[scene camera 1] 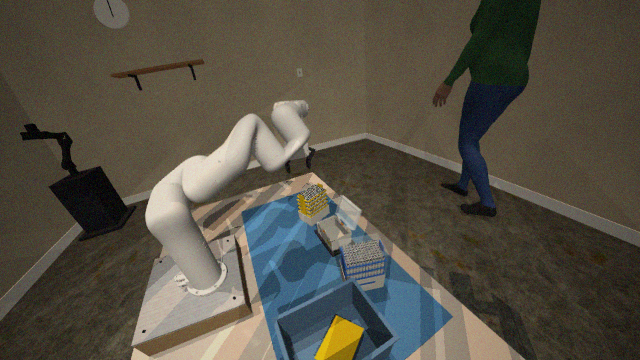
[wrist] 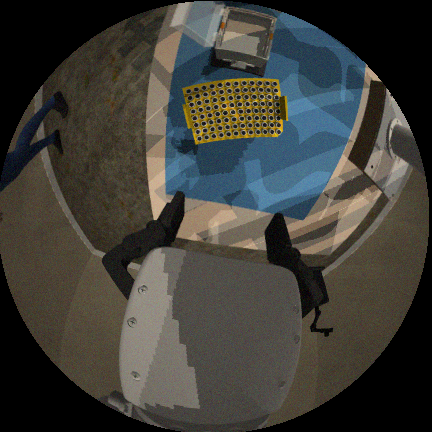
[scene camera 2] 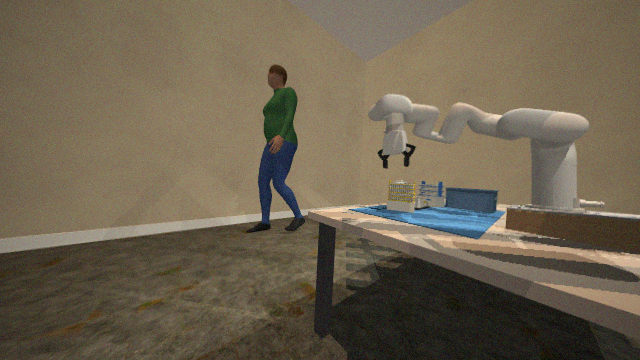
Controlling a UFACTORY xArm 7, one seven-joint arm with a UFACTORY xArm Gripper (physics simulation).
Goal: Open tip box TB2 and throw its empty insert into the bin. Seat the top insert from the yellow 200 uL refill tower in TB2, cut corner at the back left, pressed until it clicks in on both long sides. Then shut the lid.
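My gripper (scene camera 1: 298, 167) (scene camera 2: 396, 166) (wrist: 228, 212) is open and empty, high above the table end, beyond the yellow tower in the wrist view. The yellow refill tower (scene camera 1: 312, 201) (scene camera 2: 401, 192) (wrist: 234, 111) stands on the blue mat, its top insert's grid of holes facing up. Tip box TB2 (scene camera 1: 334, 232) (wrist: 242, 56) stands beside the tower, open and without an insert; its clear lid (scene camera 1: 348, 212) (wrist: 200, 22) is swung out to the side. A yellow insert (scene camera 1: 341, 340) lies tilted in the blue-grey bin (scene camera 1: 320, 306) (scene camera 2: 471, 200). TB2's cut-corner position is too small to tell.
A blue refill tower (scene camera 1: 363, 267) (scene camera 2: 431, 191) stands between TB2 and the bin. The arm's base plate (scene camera 1: 170, 305) (wrist: 382, 170) is beside the mat (scene camera 1: 272, 270) (scene camera 2: 440, 220). A person (scene camera 1: 500, 65) (scene camera 2: 280, 117) in a green top stands on the floor beyond the table.
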